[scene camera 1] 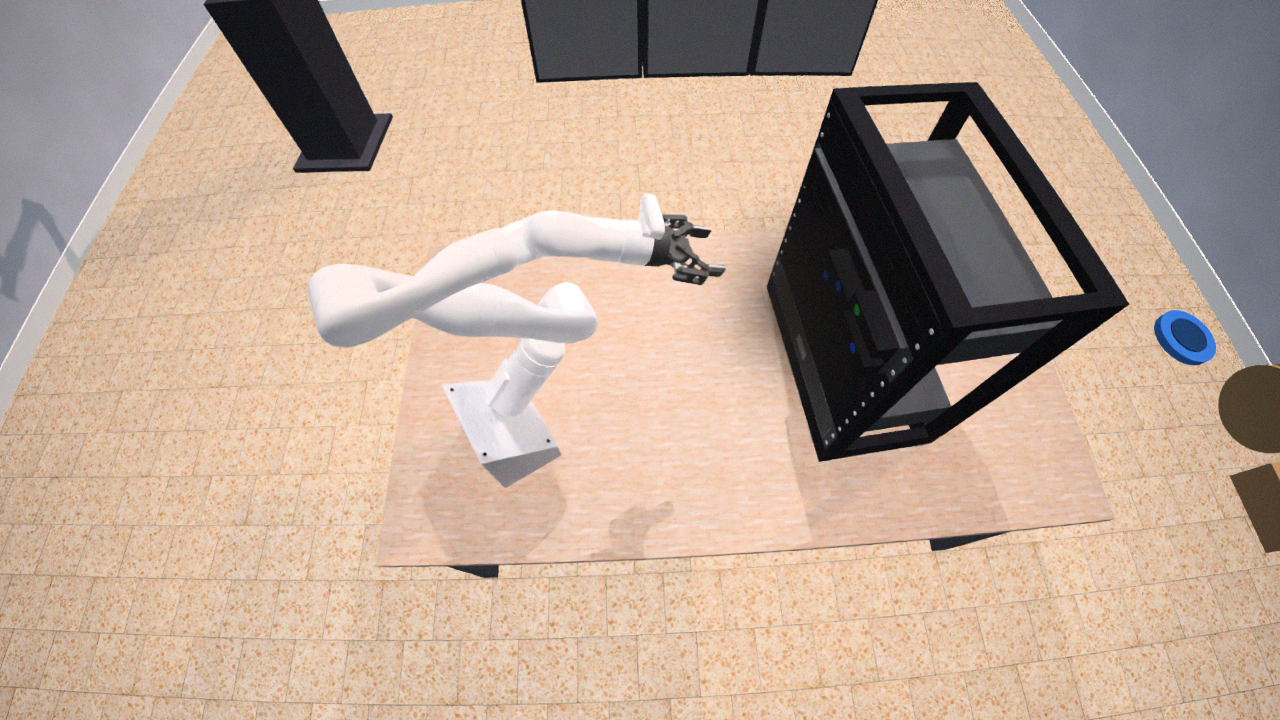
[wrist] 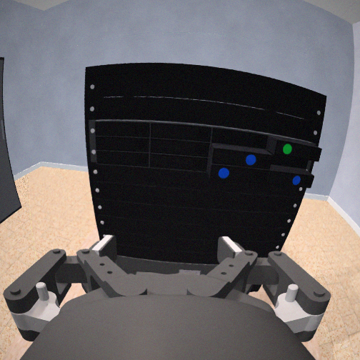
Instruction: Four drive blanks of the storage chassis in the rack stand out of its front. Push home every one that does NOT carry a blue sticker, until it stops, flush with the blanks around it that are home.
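Seen in the pictures: gripper, fingertip midpoint: [scene camera 1: 716,251]; arm's base at its link origin: [scene camera 1: 506,400].
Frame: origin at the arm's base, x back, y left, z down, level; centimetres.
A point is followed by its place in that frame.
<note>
The black rack [scene camera 1: 904,210] @(y 11.6, x -70.3, z -51.5 cm) [wrist: 91,119] holds the storage chassis, whose blanks form a grid of three rows. In the wrist view four blanks stand out at the right. The green-stickered blank [wrist: 305,151] [scene camera 1: 856,309] @(y 1.7, x -65.6, z -38.9 cm) is in the top row of the rightmost column. A blue-stickered blank [wrist: 282,176] is in the bottom row below it, with a recessed one between. In the column to their left, a blue-stickered middle blank [wrist: 232,156] and a blue-stickered bottom blank [wrist: 245,173] stand out. My gripper [scene camera 1: 716,250] @(y 17.2, x -44.0, z -33.1 cm) [wrist: 166,248] is open and empty, apart from the rack front.
The rack stands on the wooden table [scene camera 1: 680,447] @(y -5.9, x -40.2, z 11.1 cm), across from the arm's base [scene camera 1: 510,429] @(y -7.4, x -2.5, z -1.9 cm). A black pillar [scene camera 1: 304,80] and dark cabinets [scene camera 1: 698,35] stand on the floor behind. A blue round object [scene camera 1: 1185,337] is beyond the table at the right.
</note>
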